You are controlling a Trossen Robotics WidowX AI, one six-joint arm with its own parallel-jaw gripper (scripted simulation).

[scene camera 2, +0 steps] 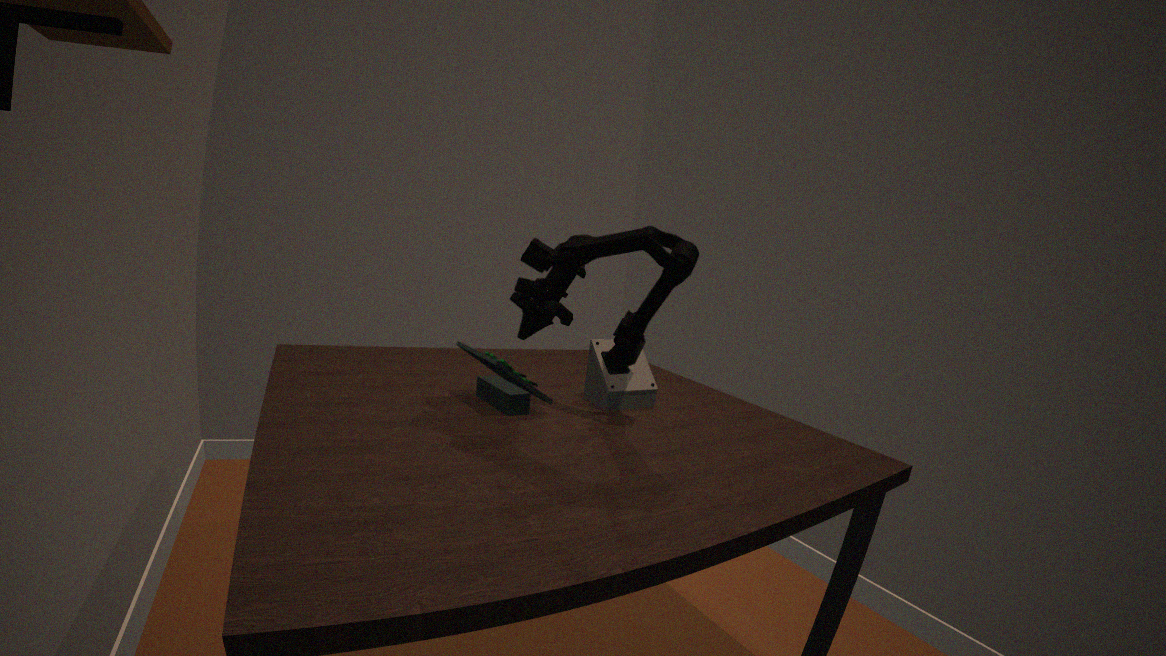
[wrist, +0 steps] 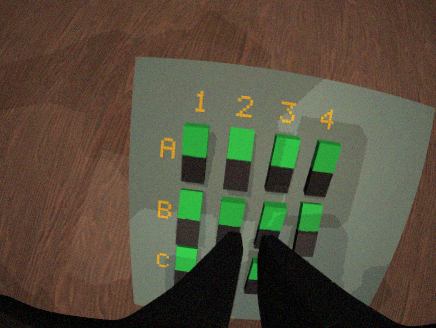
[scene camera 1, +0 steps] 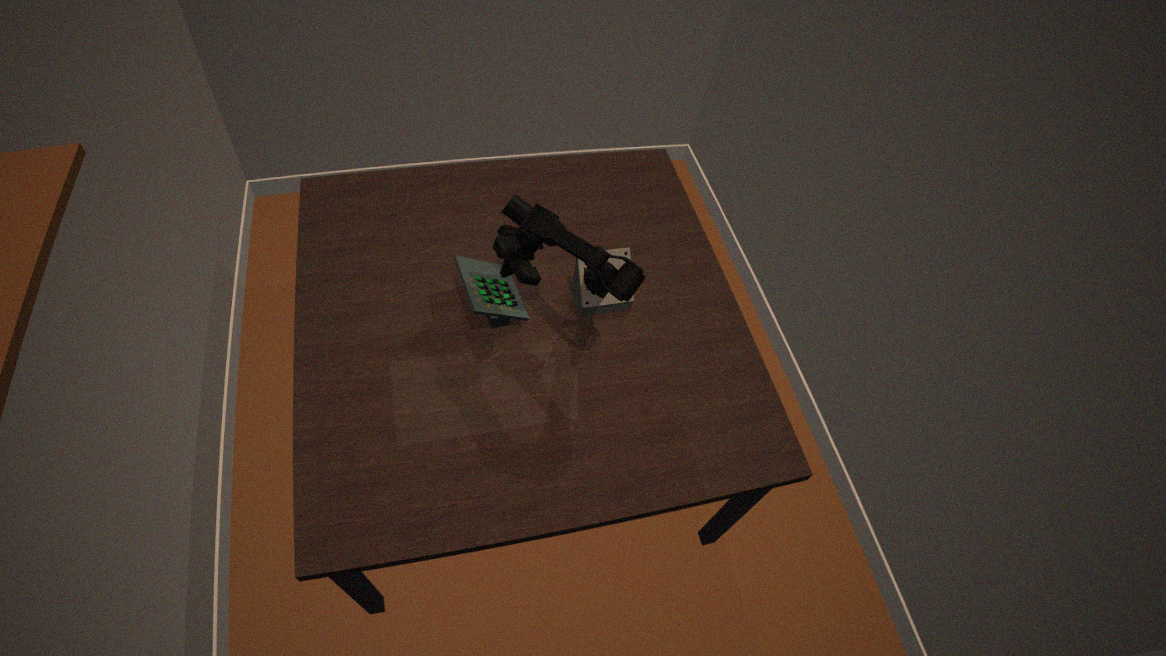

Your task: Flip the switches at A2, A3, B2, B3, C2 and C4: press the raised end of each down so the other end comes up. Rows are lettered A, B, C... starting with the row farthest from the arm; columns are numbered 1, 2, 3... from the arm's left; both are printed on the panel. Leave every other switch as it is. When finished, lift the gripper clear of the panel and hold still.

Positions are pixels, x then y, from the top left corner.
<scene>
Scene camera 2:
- gripper: 520, 338
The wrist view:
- gripper: 249, 245
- switch A2: 240, 148
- switch A3: 285, 148
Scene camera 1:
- gripper: 502, 275
</scene>
